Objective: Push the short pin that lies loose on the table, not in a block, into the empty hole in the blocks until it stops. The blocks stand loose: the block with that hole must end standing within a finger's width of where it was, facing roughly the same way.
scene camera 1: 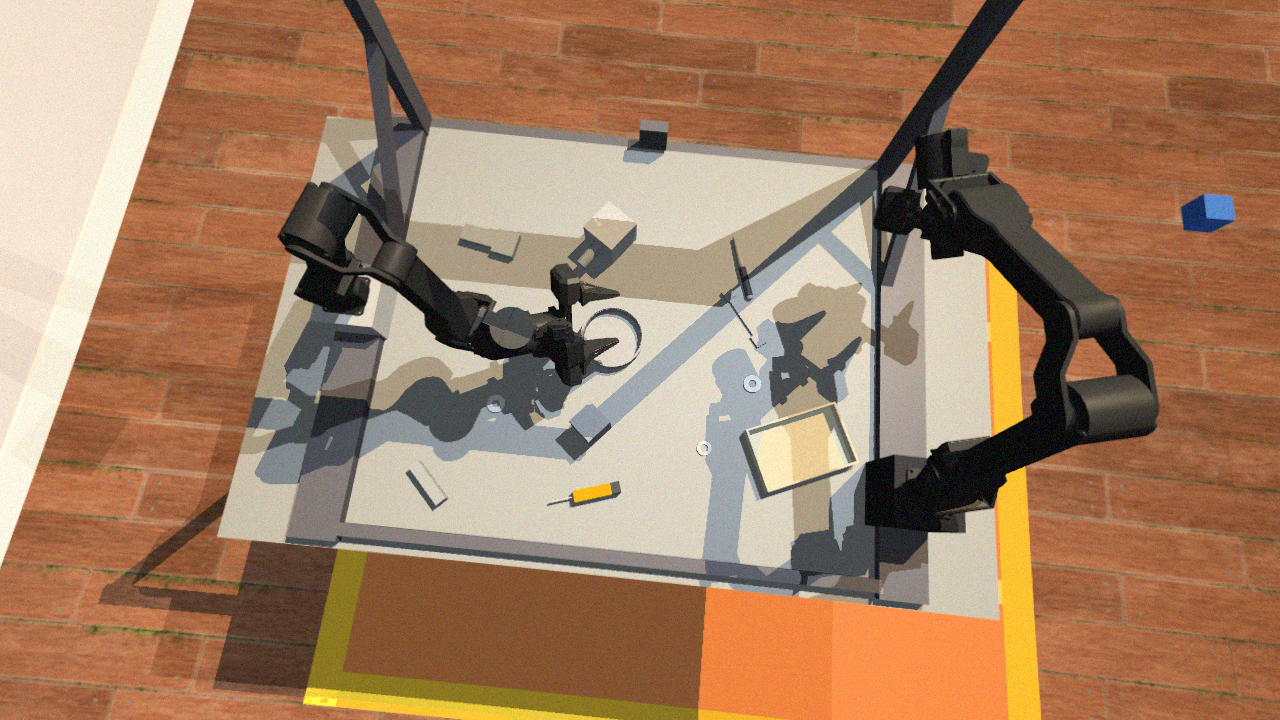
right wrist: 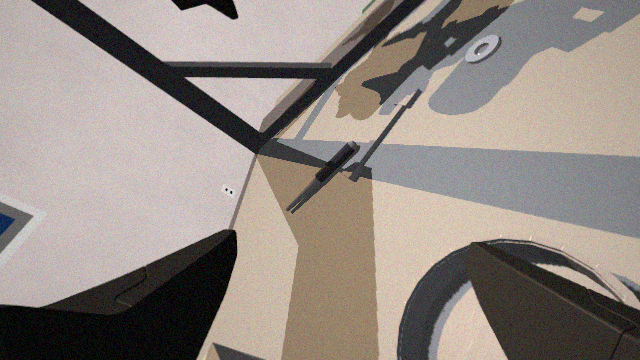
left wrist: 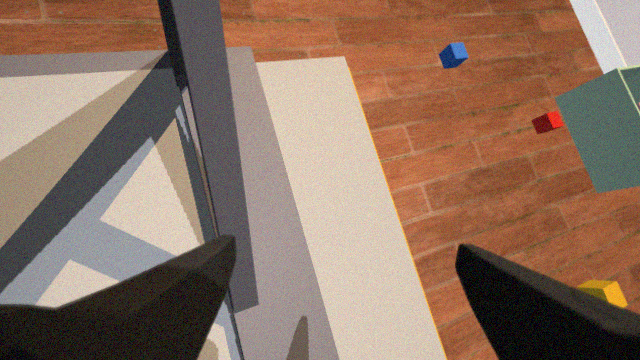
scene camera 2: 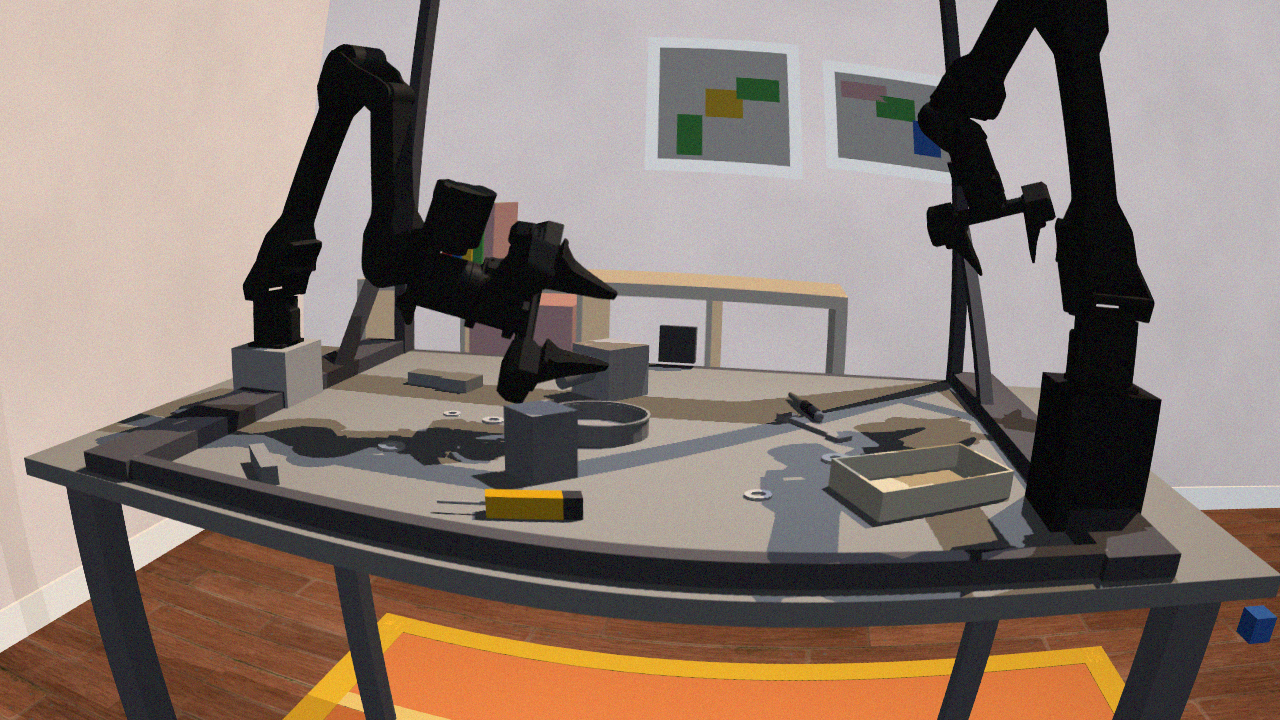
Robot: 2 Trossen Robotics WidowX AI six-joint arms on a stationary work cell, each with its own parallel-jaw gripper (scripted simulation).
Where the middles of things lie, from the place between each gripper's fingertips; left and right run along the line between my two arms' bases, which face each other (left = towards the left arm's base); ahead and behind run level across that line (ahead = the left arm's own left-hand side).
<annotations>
The grey pin (scene camera 2: 266,468) lies 320 mm ahead of my right hand, 180 mm to the right of it and 100 mm below it. Round my right hand: yellow screwdriver (scene camera 2: 507,504) 250 mm ahead, 100 mm below, 70 mm to the left; tray (scene camera 1: 810,442) 370 mm to the left, 100 mm below, 60 mm ahead.
My left gripper (scene camera 2: 1007,267) is now 340 mm short of the tray, 70 mm to the left of it and 210 mm above it. Round my left hand: grey pin (590 mm ahead, 620 mm to the right, 210 mm below); yellow screwdriver (520 mm ahead, 370 mm to the right, 210 mm below).
</annotations>
